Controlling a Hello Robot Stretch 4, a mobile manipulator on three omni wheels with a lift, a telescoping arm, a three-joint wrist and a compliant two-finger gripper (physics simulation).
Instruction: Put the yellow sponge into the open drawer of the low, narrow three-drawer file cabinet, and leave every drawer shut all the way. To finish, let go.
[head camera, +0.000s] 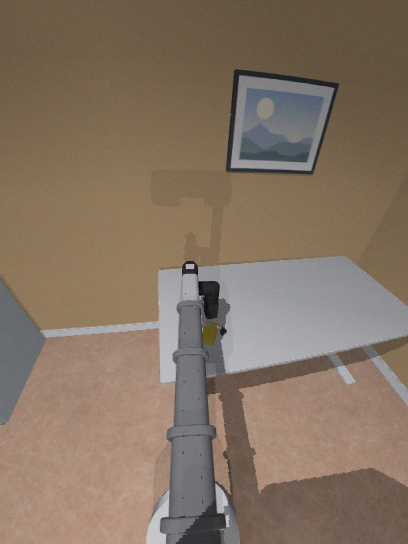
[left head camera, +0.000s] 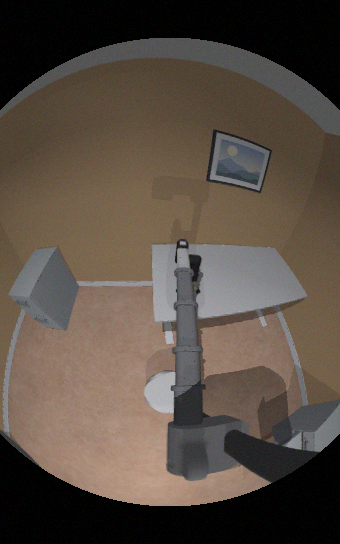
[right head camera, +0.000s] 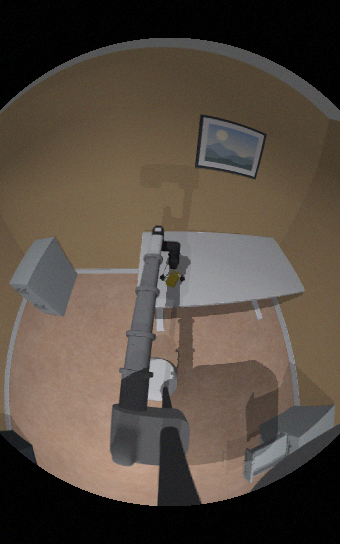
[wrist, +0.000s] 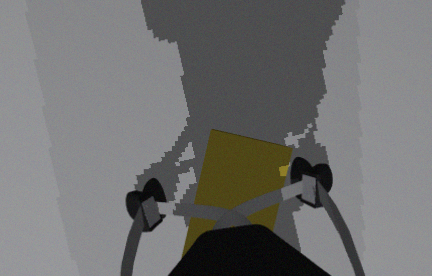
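Note:
The yellow sponge lies flat on the white table, slightly turned in the wrist view, in the gripper's shadow. My gripper is open above it, with one fingertip out to each side of the sponge; how high they are is hard to tell. The palm hides the sponge's near end. In the head view the arm covers the left finger. The grey file cabinet with an open drawer stands at the lower right, partly cut off. Its other drawers are hidden.
The white table stands against the back wall, under a framed picture. Another grey cabinet stands on the left. The round white base is on the floor before the table.

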